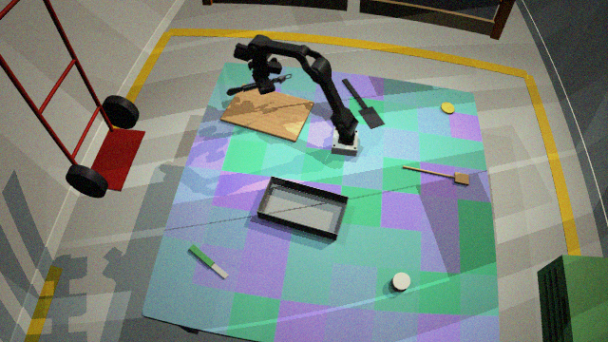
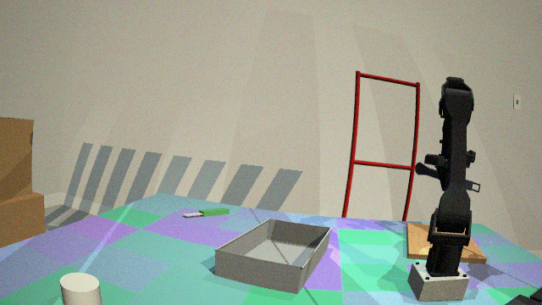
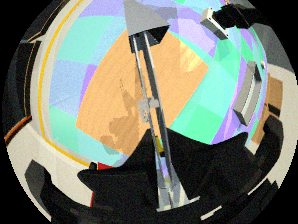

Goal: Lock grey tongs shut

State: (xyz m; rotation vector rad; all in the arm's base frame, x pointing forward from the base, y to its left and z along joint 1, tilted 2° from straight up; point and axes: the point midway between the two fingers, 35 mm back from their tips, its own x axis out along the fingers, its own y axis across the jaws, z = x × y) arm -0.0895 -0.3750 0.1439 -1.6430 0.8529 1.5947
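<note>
My gripper tip is now 20 mm past the wooden board, 10 mm to the right of it and 150 mm above it. The rest, counted from my gripper tip: grey roasting tin: 430 mm ahead, 270 mm to the left, 130 mm below; black spatula: 160 mm behind, 420 mm to the left, 160 mm below; green-handled tool: 720 mm ahead, 10 mm to the right, 150 mm below.
</note>
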